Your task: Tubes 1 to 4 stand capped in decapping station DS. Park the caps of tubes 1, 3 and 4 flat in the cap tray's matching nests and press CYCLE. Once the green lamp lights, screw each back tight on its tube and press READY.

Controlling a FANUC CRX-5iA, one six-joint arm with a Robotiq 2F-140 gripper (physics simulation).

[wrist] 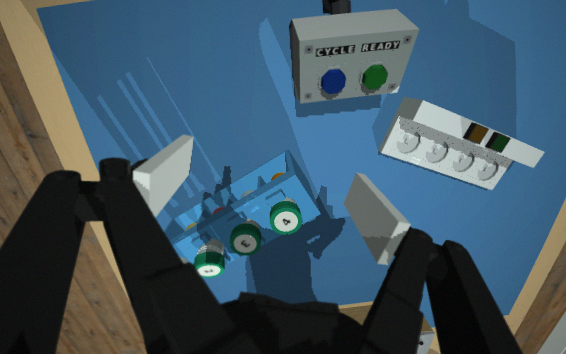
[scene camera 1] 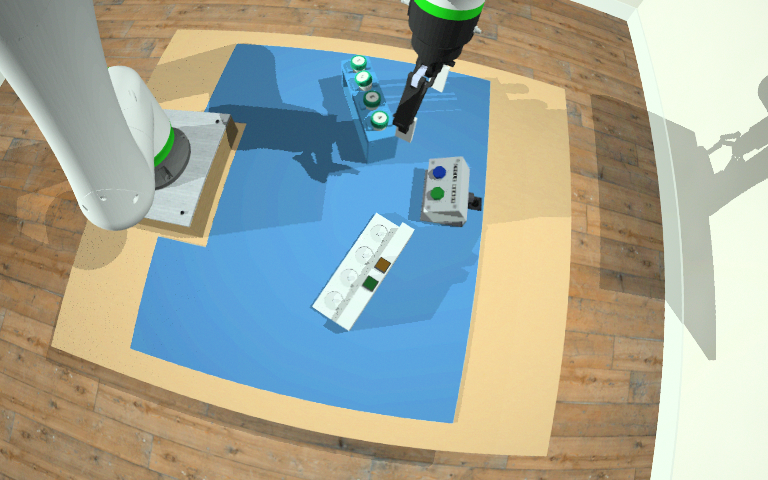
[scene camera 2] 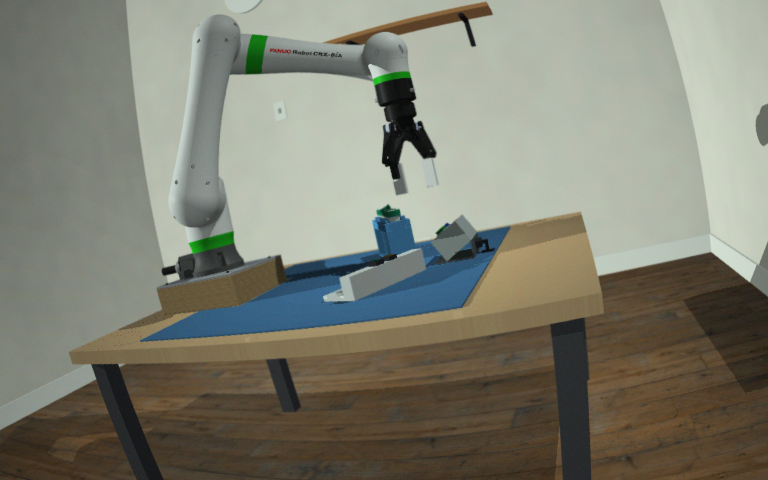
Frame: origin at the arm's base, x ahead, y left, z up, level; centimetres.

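Seen in the pictures: gripper, fingertip midpoint: [wrist: 274,172] [scene camera 1: 420,111] [scene camera 2: 418,189]; arm's base at its link origin: [scene camera 1: 160,159] [scene camera 2: 218,270].
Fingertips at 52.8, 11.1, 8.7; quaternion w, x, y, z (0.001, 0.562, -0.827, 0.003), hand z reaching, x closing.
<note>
Offsets run from my fingertips to a thing's top centre, as dx, dy, dz.
Blue station DS @[-10.3, +6.9, -5.3] [scene camera 1: 380,148] [scene camera 2: 396,234] holds four tubes with green caps. Cap 4 @[-7.1, -0.3, -3.5] [scene camera 1: 380,119] [wrist: 285,218] is at the end nearest the button box, then cap 3 @[-9.2, +4.5, -3.5] [scene camera 1: 372,99] [wrist: 245,239], cap 2 @[-11.6, +9.1, -2.4] [scene camera 1: 363,78] and cap 1 @[-13.4, +14.0, -3.5] [scene camera 1: 358,62]. In the wrist view a finger hides the far end of the row. The white cap tray @[-6.4, -27.0, -10.3] [scene camera 1: 396,240] [scene camera 2: 385,275] [wrist: 440,116] shows four empty nests; its amber lamp @[-3.0, -26.4, -10.3] [scene camera 1: 382,264] [wrist: 476,133] and green lamp @[-4.8, -30.0, -10.3] [scene camera 1: 370,283] [wrist: 498,142] look dark. My gripper [scene camera 1: 423,106] [scene camera 2: 416,181] [wrist: 274,172] is open and empty, high above the station's side.
The grey button box @[+7.8, -9.6, -7.2] [scene camera 2: 455,240] [wrist: 350,62] stands between the station and the mat's edge, with a blue CYCLE button @[+5.7, -7.4, -8.1] [scene camera 1: 438,172] [wrist: 333,81] and a green READY button @[+5.6, -11.8, -8.1] [scene camera 1: 436,193] [wrist: 375,76]. A wall shelf [scene camera 2: 419,21] is behind the arm.
</note>
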